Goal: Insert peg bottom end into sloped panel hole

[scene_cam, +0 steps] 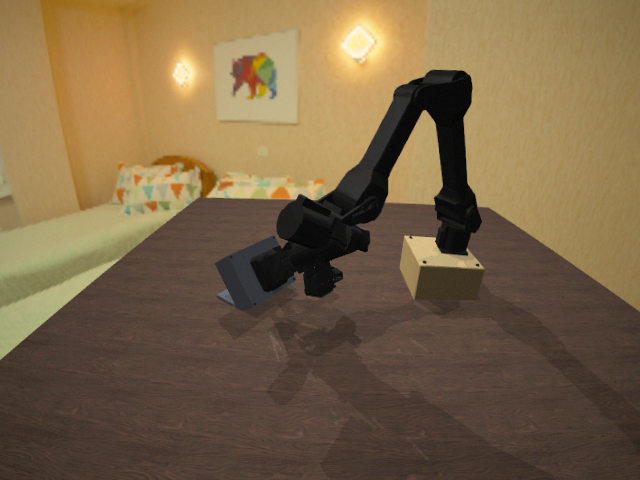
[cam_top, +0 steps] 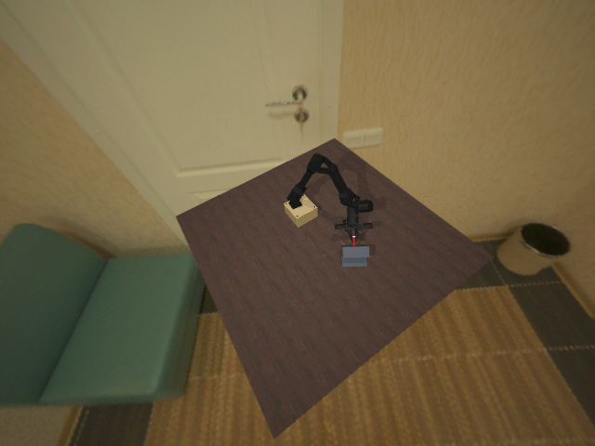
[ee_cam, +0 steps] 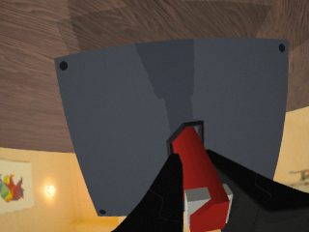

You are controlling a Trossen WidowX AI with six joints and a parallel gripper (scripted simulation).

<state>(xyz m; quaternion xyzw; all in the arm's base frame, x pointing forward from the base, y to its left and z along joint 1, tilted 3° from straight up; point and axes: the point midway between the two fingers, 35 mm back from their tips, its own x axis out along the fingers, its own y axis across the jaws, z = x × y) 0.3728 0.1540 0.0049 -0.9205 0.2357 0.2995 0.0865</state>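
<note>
Right now my gripper tip is 1 cm to the right of the red square-sided peg, 1 cm below it and 1 cm past it. The rest, counted from my gripper tip: grey sloped panel (3 cm ahead, 2 cm to the right, 2 cm below).
</note>
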